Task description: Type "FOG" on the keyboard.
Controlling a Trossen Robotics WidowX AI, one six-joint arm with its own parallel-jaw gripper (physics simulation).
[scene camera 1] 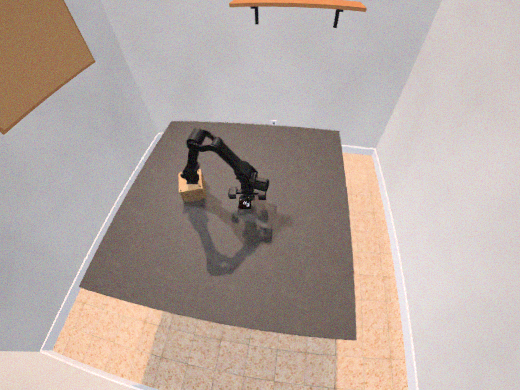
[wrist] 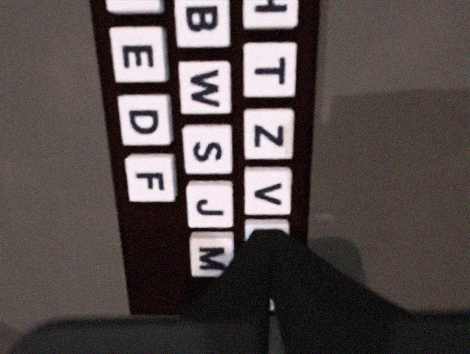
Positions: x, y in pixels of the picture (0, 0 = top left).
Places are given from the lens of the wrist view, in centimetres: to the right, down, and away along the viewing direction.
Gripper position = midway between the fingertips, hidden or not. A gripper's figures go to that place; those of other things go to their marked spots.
my gripper (wrist: 266, 241): 1, 2, 11
keyboard (wrist: 155, 236): -3, 2, 12
